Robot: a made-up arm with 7 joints. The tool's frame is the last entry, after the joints. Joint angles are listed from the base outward. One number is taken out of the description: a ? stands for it. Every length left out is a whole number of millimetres.
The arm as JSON. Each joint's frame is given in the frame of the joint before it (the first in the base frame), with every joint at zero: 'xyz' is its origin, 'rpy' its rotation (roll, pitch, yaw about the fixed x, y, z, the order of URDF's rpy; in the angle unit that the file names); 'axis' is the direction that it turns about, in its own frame. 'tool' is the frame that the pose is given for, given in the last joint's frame.
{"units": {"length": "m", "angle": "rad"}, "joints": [
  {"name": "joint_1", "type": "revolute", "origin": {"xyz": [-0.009, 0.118, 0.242], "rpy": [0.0, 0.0, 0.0]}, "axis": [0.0, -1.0, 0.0]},
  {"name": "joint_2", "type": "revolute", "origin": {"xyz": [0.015, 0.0, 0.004], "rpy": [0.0, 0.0, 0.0]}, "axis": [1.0, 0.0, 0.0]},
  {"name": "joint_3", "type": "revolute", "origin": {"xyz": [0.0, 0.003, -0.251], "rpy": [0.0, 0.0, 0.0]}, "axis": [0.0, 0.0, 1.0]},
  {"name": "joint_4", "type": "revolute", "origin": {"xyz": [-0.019, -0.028, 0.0], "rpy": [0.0, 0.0, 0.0]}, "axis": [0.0, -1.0, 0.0]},
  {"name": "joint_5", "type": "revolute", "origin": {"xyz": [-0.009, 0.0, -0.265], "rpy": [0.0, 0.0, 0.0]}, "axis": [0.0, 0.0, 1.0]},
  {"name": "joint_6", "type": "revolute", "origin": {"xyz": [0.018, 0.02, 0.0], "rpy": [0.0, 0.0, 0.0]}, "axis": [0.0, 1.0, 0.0]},
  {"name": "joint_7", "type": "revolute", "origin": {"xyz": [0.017, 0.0, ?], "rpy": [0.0, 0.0, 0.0]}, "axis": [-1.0, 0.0, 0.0]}
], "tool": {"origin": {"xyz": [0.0, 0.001, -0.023], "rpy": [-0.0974, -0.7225, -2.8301]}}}
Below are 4 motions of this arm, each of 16 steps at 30 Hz.
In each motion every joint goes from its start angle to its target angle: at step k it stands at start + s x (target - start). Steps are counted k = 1, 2, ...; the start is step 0. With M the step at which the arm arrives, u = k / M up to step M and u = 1 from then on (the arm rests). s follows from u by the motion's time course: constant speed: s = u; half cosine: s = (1 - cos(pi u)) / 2; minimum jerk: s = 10 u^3 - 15 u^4 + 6 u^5.
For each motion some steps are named. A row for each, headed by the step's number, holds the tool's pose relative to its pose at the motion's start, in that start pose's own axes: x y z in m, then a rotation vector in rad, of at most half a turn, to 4 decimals.
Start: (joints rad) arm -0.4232 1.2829 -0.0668 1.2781 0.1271 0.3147 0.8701
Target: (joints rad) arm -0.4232 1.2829 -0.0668 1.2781 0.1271 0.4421 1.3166
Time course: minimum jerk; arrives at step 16
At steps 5, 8, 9, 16:
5: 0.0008 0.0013 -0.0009 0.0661 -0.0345 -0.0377
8: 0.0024 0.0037 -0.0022 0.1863 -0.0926 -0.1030
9: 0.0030 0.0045 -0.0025 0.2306 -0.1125 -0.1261
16: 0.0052 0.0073 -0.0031 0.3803 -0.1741 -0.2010

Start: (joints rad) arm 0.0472 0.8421 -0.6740 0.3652 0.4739 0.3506 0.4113
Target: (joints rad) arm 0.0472 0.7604 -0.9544 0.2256 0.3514 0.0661 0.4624
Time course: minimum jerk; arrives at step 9
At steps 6, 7, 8, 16:
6: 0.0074 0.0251 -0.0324 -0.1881 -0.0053 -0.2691
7: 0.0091 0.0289 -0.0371 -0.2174 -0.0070 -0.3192
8: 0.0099 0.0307 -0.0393 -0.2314 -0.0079 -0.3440
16: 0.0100 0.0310 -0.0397 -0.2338 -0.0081 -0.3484

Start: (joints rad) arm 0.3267 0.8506 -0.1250 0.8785 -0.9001 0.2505 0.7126
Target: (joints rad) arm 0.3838 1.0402 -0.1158 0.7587 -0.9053 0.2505 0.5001
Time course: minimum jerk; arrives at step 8
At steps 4, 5, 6, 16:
4: 0.0286 -0.0363 -0.0274 -0.1056 -0.0769 0.1115
5: 0.0433 -0.0525 -0.0386 -0.1538 -0.1120 0.1605
6: 0.0552 -0.0648 -0.0467 -0.1910 -0.1391 0.1975
16: 0.0628 -0.0722 -0.0513 -0.2135 -0.1555 0.2196

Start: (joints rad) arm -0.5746 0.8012 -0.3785 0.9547 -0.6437 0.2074 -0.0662
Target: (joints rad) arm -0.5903 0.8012 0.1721 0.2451 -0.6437 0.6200 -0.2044
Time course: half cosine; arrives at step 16
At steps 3, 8, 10, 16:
3: 0.0125 -0.0024 -0.0195 -0.0115 -0.1047 0.0236
8: 0.0928 -0.0011 -0.0942 -0.0342 -0.6193 0.1106
10: 0.1359 0.0081 -0.1144 -0.0236 -0.8527 0.1298
16: 0.2050 0.0350 -0.1264 0.0254 -1.2184 0.1255

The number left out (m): -0.023
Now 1 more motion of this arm.
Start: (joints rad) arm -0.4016 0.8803 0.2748 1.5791 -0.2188 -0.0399 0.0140
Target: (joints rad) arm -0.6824 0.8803 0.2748 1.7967 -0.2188 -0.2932 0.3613
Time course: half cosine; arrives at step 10
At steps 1, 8, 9, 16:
1: 0.0004 0.0016 0.0014 0.0109 0.0049 -0.0106
8: 0.0211 0.0523 0.0585 0.3965 0.1820 -0.3969
9: 0.0230 0.0557 0.0637 0.4269 0.1967 -0.4283
16: 0.0237 0.0569 0.0655 0.4373 0.2018 -0.4391

